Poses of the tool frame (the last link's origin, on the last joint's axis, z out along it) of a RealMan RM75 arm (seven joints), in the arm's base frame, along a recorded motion.
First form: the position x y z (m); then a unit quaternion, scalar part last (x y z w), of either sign.
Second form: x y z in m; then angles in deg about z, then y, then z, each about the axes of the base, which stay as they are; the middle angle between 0 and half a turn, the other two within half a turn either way. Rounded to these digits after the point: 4 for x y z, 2 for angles.
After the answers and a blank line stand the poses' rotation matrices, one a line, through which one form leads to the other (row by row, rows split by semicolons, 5 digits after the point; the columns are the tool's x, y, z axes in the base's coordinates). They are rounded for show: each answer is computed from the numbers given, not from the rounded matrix.
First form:
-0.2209, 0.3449, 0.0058, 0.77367, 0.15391, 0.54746, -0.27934
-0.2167, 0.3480, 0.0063, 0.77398, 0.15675, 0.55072, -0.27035
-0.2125, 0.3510, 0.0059, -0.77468, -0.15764, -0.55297, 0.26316
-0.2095, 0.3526, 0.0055, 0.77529, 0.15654, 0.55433, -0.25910
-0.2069, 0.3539, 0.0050, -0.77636, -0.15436, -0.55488, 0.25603
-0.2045, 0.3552, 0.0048, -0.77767, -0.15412, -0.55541, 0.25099
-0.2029, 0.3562, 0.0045, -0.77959, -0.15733, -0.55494, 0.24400
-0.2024, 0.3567, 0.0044, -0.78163, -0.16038, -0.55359, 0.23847
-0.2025, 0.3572, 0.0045, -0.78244, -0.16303, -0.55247, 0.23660
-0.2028, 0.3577, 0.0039, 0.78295, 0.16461, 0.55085, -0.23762
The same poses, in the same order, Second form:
-0.2209, 0.3449, 0.0058, -164.22, 104.15, 38.28
-0.2167, 0.3480, 0.0063, -165.30, 104.31, 37.60
-0.2125, 0.3510, 0.0059, -166.05, 104.47, 36.95
-0.2095, 0.3526, 0.0055, -166.36, 104.55, 36.47
-0.2069, 0.3539, 0.0050, -166.48, 104.66, 36.01
-0.2045, 0.3552, 0.0048, -166.89, 104.89, 35.53
-0.2029, 0.3562, 0.0045, -167.68, 105.37, 35.14
-0.2024, 0.3567, 0.0044, -168.29, 105.86, 34.90
-0.2025, 0.3572, 0.0045, -168.59, 106.12, 34.95
-0.2028, 0.3577, 0.0039, -168.54, 106.27, 35.21

0.35320 0.54401 0.76112; -0.06770 -0.79656 0.60075; 0.93310 -0.26372 -0.24451
0.34427 0.54042 0.76774; -0.05513 -0.80468 0.59114; 0.93725 -0.24584 -0.24723
0.33875 0.53528 0.77377; -0.04680 -0.81179 0.58207; 0.93971 -0.23339 -0.24995
0.33642 0.52998 0.77842; -0.04453 -0.81672 0.57531; 0.94066 -0.22821 -0.25117
0.33657 0.52381 0.78253; -0.04445 -0.82124 0.56884; 0.94061 -0.22624 -0.25312
0.33553 0.51851 0.78649; -0.03910 -0.82650 0.56157; 0.94122 -0.21918 -0.25705
0.33458 0.51611 0.78847; -0.02550 -0.83142 0.55505; 0.94202 -0.20582 -0.26502
0.33563 0.51475 0.78892; -0.01331 -0.83482 0.55036; 0.94190 -0.19522 -0.27334
0.33639 0.51655 0.78741; -0.00631 -0.83488 0.55039; 0.94170 -0.19011 -0.27759
0.33894 0.51955 0.78434; -0.00402 -0.83288 0.55344; 0.94080 -0.19074 -0.28021

